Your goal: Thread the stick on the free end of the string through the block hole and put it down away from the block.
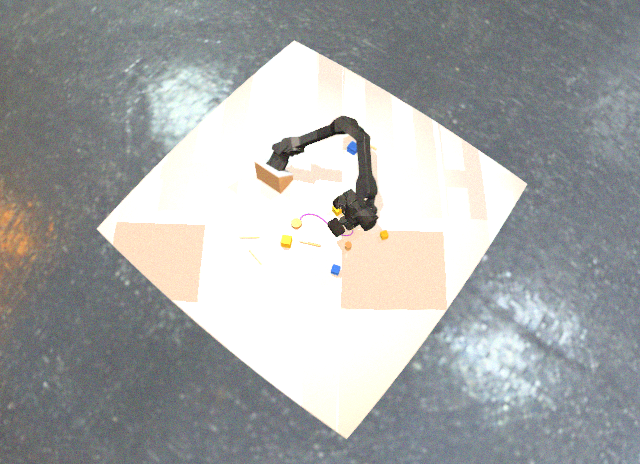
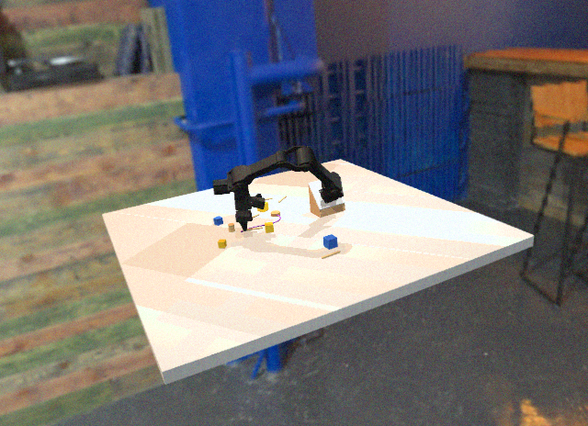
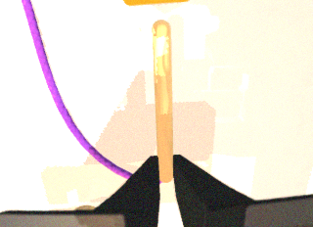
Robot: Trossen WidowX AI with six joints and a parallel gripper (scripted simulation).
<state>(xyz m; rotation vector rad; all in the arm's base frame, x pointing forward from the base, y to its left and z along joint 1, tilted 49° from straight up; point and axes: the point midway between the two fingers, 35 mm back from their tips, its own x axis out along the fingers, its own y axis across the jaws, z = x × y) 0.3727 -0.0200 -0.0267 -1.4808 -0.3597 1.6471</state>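
The yellow cube lies 90 mm behind my gripper tip and 40 mm to the left of it. Also, from my gripper tip: round wooden button 190 mm behind, 100 mm to the right, 10 mm below; small wooden cylinder 70 mm to the right, 30 mm ahead.
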